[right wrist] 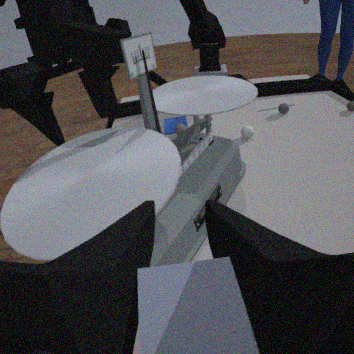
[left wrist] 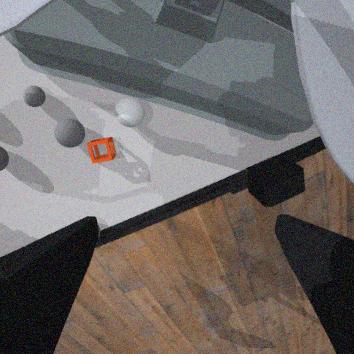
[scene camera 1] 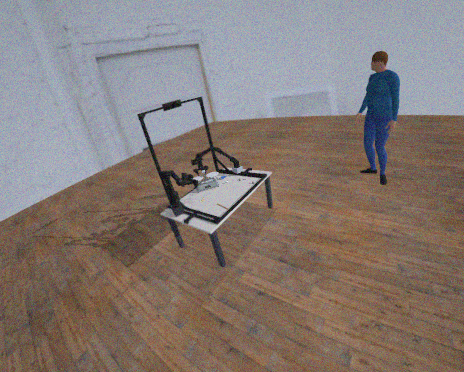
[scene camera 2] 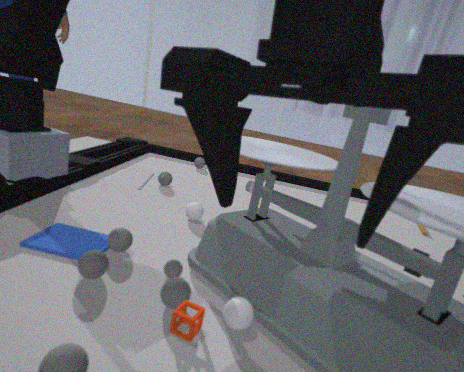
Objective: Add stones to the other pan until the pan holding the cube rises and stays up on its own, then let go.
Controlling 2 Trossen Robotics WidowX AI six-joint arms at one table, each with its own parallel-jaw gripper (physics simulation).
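Pixels of known places: left gripper, between the fingertips: (right wrist: 84, 130) (left wrist: 188, 224) (scene camera 1: 202, 175) (scene camera 2: 286, 224); right gripper, between the fingertips: (right wrist: 179, 208) (scene camera 1: 197, 180); left arm's base, origin of its link: (right wrist: 209, 68) (scene camera 1: 237, 167) (scene camera 2: 15, 126); right arm's base, origin of its link: (scene camera 1: 176, 206).
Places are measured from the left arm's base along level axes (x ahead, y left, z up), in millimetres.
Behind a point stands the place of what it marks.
Observation:
A grey-green balance scale (scene camera 2: 320, 280) @[y -99, x 473, z -21 mm] (left wrist: 225, 65) @[y -89, x 489, z -20 mm] (right wrist: 220, 155) @[y 22, x 427, z -20 mm] stands on the table. Its near pan (right wrist: 90, 190) @[y -75, x 578, z 62 mm] and far pan (right wrist: 205, 95) @[y 2, x 407, z 62 mm] look bare in the right wrist view. Grey stones (scene camera 2: 93, 264) (left wrist: 70, 132) (right wrist: 283, 108) and white ones (scene camera 2: 239, 313) @[y -121, x 417, z -66 mm] (left wrist: 131, 111) @[y -110, x 417, z -60 mm] (right wrist: 247, 132) lie on the table. My left gripper (scene camera 2: 293, 224) @[y -165, x 443, z 41 mm] (left wrist: 188, 224) @[y -165, x 443, z 41 mm] (right wrist: 84, 130) @[y -165, x 443, z 41 mm] is open and empty, beside the scale. My right gripper (right wrist: 179, 208) @[y -3, x 606, z 81 mm] is shut on a pale grey block (right wrist: 200, 310) @[y 10, x 653, z 95 mm], to the right of the near pan in its wrist view. Its fingers hide part of the block.
An orange open-frame cube (scene camera 2: 192, 331) @[y -150, x 388, z -78 mm] (left wrist: 102, 160) @[y -149, x 379, z -67 mm] lies beside a grey and a white stone. A blue flat piece (scene camera 2: 60, 240) @[y -98, x 193, z -83 mm] (right wrist: 175, 124) @[y -86, x 206, z -83 mm] lies among stones. A thin stick (scene camera 2: 146, 181) @[y 180, x 112, z -86 mm] lies farther back. A black frame (scene camera 2: 130, 145) @[y 400, x -94, z -81 mm] (left wrist: 200, 190) @[y -216, x 474, z -94 mm] edges the table. A person (scene camera 1: 384, 95) stands beyond the table.

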